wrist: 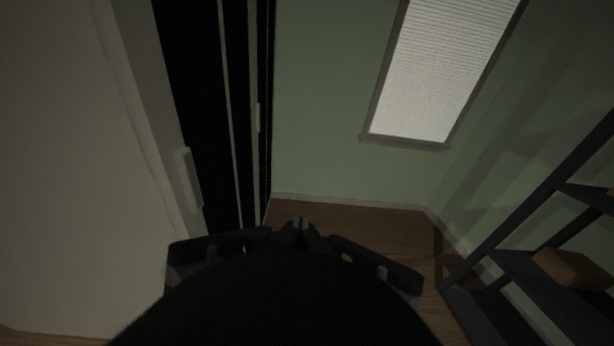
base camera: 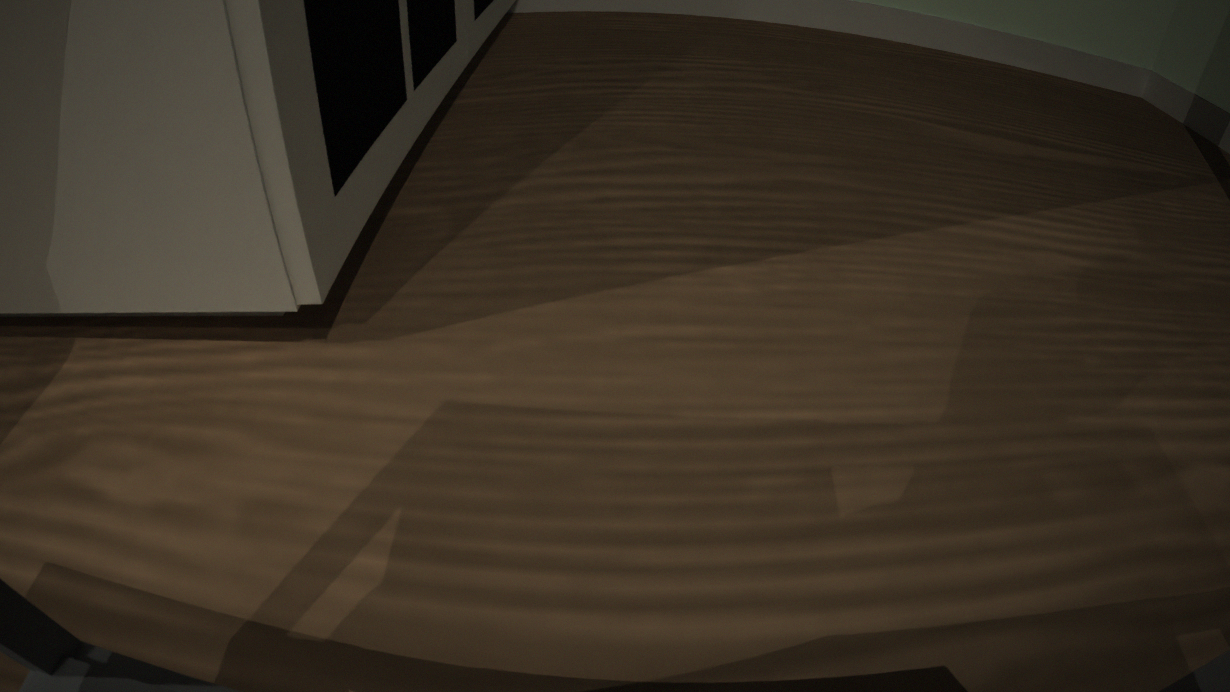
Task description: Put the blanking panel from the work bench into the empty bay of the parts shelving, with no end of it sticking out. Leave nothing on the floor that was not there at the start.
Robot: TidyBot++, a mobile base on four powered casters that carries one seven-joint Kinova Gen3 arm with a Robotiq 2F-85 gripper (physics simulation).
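Frame: origin at the arm's base, x back, y right, z up, level; millimetres.
Where they show: gripper, fingertip midpoint: [wrist: 299, 226].
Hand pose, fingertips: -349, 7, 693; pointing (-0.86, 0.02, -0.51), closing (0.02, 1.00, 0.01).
Things, the pixels of their top centre, and the offset from my fingertips, as dx, dy, dz. "spot": a spot on its surface instead. Level surfaces: height alone.
- brown box at its top centre: [wrist: 580, 262] -356, +1424, -456
- pale handle at a spot on its surface: [wrist: 190, 180] spot: -153, -227, -78
- window at a spot on its surface: [wrist: 435, 70] spot: -1395, +924, +311
- wooden floor at its surface level: dz -1090
My gripper [wrist: 299, 226] is shut and empty, with its fingertips together at the lower middle of the wrist view. The dark parts shelving [wrist: 521, 216] stands at the right of the wrist view, to the right of the gripper and apart from it. Part of its posts and lower shelves shows. A brown box [wrist: 572, 269] sits on one of its shelves. Which bay is empty cannot be told from this angle. The blanking panel and the work bench do not show in recognisable form in either view.
A large white cabinet [base camera: 163, 172] [wrist: 60, 175] with black openings stands close at the left. A pale handle [wrist: 190, 180] is on its front edge. Green walls and a window [wrist: 435, 70] are behind. Shadows fall across the wooden floor [base camera: 688, 327].
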